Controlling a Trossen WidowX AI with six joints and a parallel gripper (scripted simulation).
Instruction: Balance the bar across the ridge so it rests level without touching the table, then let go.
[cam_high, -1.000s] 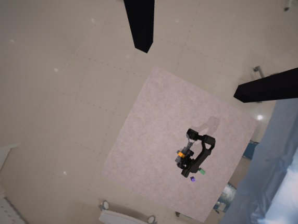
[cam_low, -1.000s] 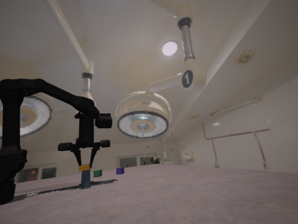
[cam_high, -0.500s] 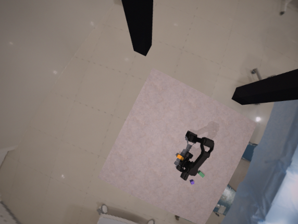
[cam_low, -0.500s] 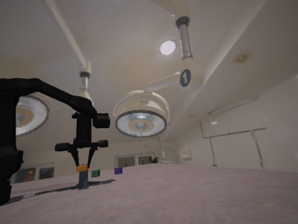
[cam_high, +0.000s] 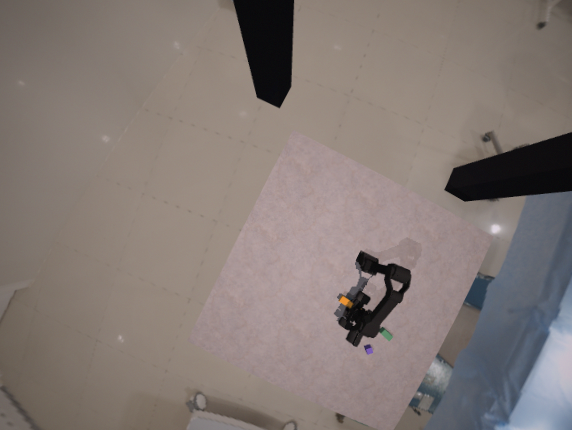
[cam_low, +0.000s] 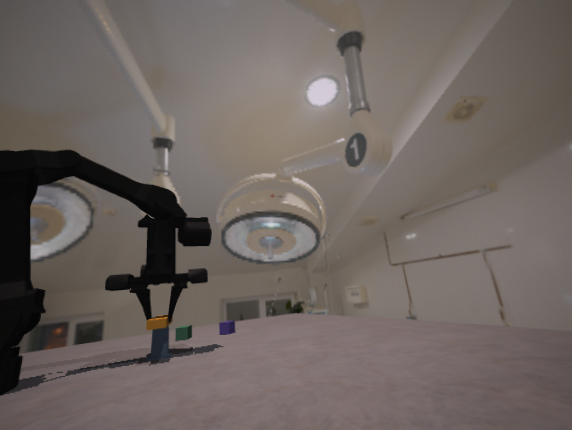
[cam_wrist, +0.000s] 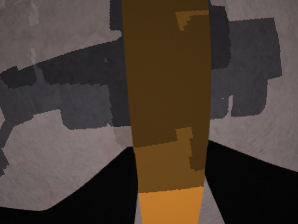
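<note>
Right now the orange bar is 3 cm to the left of my gripper tip. From my gripper tip the other things lie so: purple cube: 19 cm ahead, 24 cm to the left, 5 cm below; green block: 7 cm ahead, 28 cm to the left, 5 cm below.
</note>
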